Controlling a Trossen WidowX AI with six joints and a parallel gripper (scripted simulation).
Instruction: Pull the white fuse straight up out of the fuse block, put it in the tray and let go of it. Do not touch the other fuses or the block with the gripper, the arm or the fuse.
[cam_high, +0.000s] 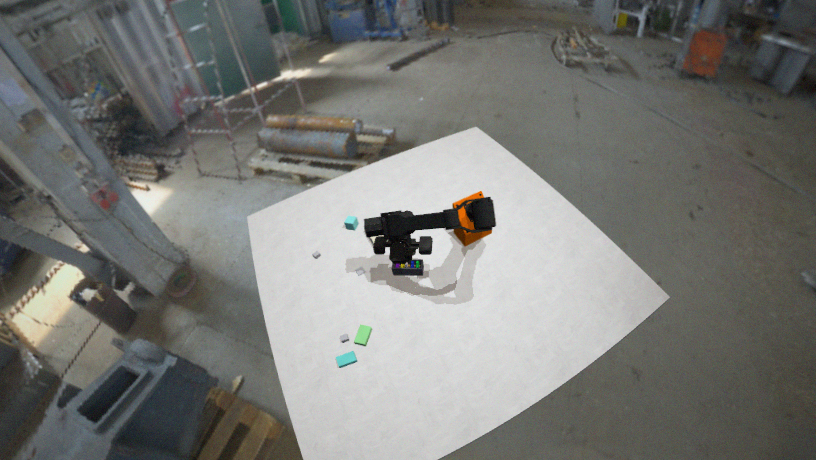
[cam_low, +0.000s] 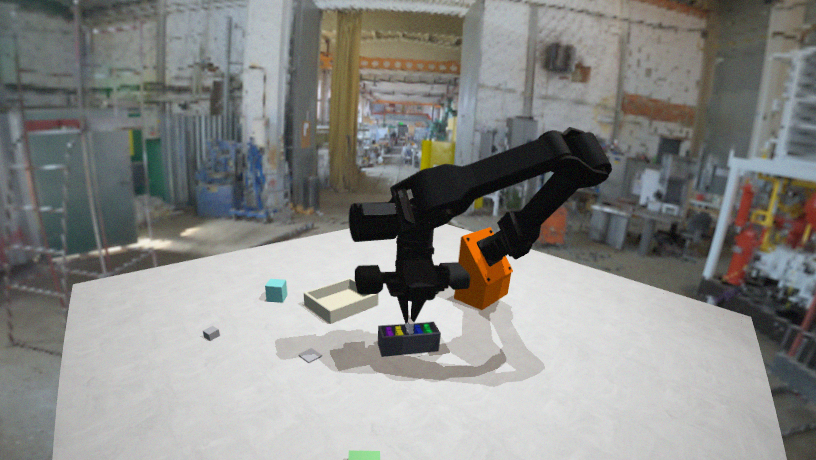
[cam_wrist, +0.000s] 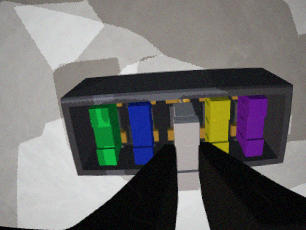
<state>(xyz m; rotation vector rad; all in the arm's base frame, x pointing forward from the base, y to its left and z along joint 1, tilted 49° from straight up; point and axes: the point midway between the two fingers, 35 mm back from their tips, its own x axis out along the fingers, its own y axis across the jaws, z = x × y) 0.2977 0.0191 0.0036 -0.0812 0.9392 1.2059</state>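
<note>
The yellow fuse is 1 cm ahead of my gripper tip, 1 cm to the right of it and 3 cm below it. Round my gripper tip: white fuse (1 cm below); purple fuse (3 cm ahead, 2 cm to the right, 3 cm below); blue fuse (2 cm behind, 1 cm to the left, 3 cm below).
</note>
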